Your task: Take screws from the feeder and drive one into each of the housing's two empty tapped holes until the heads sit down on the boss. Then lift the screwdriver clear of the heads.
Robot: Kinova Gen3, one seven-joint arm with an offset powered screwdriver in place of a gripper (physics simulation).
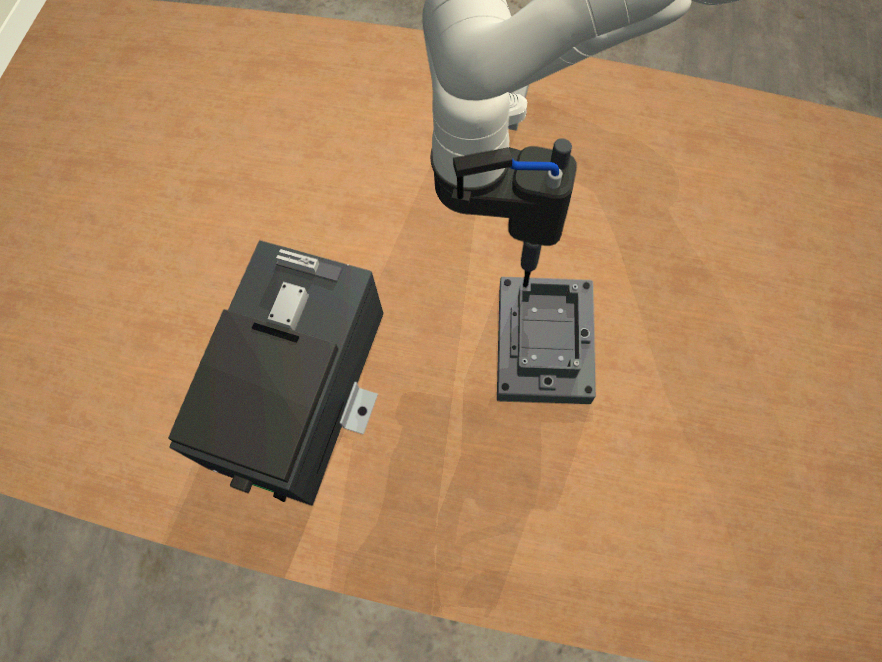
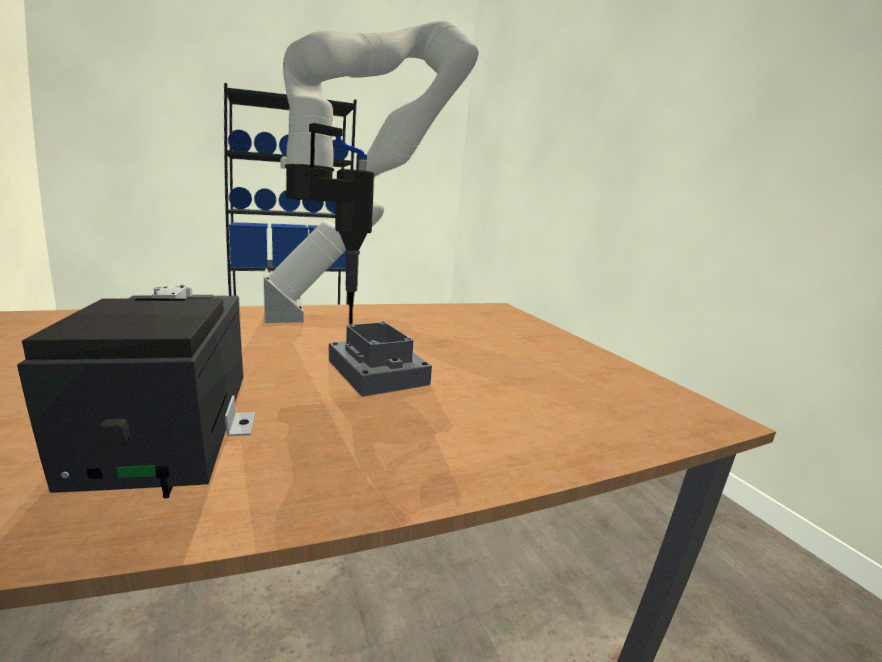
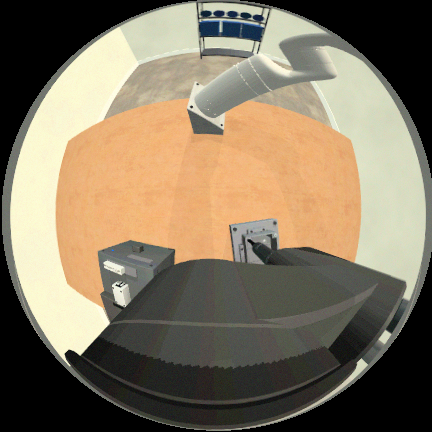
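Observation:
The dark grey housing [image 1: 548, 369] [image 2: 390, 353], an open rectangular box, sits on a base plate [image 1: 507, 370] [image 2: 397, 381] [image 3: 234, 242]. My screwdriver tip [image 1: 526, 285] [image 2: 350, 322] [image 3: 249, 241] points down at the housing's far left corner boss, which it largely hides. The bit looks upright and at or very close to the boss top. Whether a screw is on the bit or in that hole is too small to tell. Small round details show on the other corner bosses. The black screw feeder [image 1: 256, 399] [image 2: 113, 406] [image 3: 165, 250] stands to the left, well apart from the screwdriver.
On the feeder's far end are a white block [image 1: 287, 304] [image 3: 120, 293] and pale rails [image 1: 297, 260] [image 3: 114, 268]. A metal bracket [image 1: 359, 409] [image 2: 242, 423] sticks out from its right side. A shelf rack [image 2: 226, 178] stands behind the table [image 2: 569, 399].

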